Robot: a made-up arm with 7 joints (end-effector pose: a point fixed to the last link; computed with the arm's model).
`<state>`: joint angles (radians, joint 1 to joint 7).
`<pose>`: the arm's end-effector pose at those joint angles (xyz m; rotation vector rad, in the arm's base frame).
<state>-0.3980 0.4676 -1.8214 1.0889 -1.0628 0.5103 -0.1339</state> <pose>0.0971 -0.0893 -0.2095 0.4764 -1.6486 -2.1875</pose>
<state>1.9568 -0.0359 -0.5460 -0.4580 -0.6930 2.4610 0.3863</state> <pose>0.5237 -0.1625 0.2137 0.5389 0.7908 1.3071</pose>
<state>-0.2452 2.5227 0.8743 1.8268 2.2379 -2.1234 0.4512</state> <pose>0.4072 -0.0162 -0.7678 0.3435 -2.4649 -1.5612</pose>
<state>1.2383 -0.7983 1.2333 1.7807 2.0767 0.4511 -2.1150</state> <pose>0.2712 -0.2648 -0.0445 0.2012 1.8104 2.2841</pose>
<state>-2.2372 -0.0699 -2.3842 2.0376 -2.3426 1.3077 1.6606</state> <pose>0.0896 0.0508 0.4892 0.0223 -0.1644 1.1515</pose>
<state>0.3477 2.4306 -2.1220 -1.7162 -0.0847 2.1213 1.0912</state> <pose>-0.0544 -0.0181 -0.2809 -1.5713 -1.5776 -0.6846</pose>
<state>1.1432 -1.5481 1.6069 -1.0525 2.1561 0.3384 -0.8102</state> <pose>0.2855 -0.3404 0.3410 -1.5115 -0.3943 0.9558</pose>
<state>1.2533 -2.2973 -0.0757 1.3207 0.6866 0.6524 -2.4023</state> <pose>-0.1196 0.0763 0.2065 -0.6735 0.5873 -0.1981</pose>
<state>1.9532 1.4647 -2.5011 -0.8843 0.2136 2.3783 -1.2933</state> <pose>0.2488 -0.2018 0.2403 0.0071 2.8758 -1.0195</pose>
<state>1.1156 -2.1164 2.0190 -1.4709 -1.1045 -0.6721 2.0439</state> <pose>0.0519 -0.2919 -0.6542 0.3033 -2.3928 -0.8621</pose>
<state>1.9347 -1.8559 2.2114 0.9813 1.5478 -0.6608 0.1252</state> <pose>-0.4079 -0.4819 0.0324 -1.5670 -1.8771 0.1762</pose>
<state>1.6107 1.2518 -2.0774 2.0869 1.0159 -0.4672 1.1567</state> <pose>0.7498 0.0929 -0.2706 0.7887 -0.0106 2.0919</pose>
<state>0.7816 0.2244 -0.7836 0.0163 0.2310 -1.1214 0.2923</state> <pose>0.1375 0.1035 -0.5932 1.3304 -1.0191 0.2484</pose>
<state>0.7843 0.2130 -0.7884 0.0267 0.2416 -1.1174 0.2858</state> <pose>0.1352 0.0961 -0.5939 1.3157 -1.0176 0.2450</pose>
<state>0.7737 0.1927 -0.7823 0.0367 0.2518 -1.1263 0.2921</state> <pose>0.1385 0.0844 -0.5957 1.2925 -1.0334 0.2398</pose>
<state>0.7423 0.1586 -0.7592 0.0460 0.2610 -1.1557 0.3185</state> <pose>0.1510 0.0658 -0.5988 1.2563 -1.0774 0.2338</pose>
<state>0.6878 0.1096 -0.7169 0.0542 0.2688 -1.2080 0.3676</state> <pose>0.1756 0.0382 -0.6015 1.2047 -1.1546 0.2331</pose>
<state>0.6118 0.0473 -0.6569 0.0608 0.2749 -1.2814 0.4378</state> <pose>0.2143 -0.0005 -0.5999 1.1364 -1.2647 0.2491</pose>
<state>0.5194 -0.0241 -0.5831 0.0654 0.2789 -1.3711 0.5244</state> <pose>0.2663 -0.0508 -0.5883 1.0520 -1.3999 0.2940</pose>
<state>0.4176 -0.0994 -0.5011 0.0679 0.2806 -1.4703 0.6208</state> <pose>0.3272 -0.1104 -0.5611 0.9539 -1.5460 0.3751</pose>
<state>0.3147 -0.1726 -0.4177 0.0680 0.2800 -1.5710 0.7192</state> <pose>0.3890 -0.1726 -0.5163 0.8478 -1.6853 0.4901</pose>
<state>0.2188 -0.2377 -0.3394 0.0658 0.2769 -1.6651 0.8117</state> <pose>0.4438 -0.2288 -0.4581 0.7420 -1.8018 0.6259</pose>
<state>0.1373 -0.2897 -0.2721 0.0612 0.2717 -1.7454 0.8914</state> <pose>0.4864 -0.2722 -0.3966 0.6472 -1.8872 0.7620</pose>
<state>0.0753 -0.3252 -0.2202 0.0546 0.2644 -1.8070 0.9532</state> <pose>0.5162 -0.3004 -0.3431 0.5733 -1.9411 0.8789</pose>
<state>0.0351 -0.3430 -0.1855 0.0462 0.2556 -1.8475 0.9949</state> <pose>0.5352 -0.3148 -0.3059 0.5270 -1.9693 0.9627</pose>
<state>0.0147 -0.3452 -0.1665 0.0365 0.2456 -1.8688 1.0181</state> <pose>0.5465 -0.3191 -0.2867 0.5081 -1.9798 1.0115</pose>
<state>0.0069 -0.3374 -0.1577 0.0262 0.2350 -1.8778 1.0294</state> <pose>0.5536 -0.3177 -0.2800 0.5078 -1.9805 1.0362</pose>
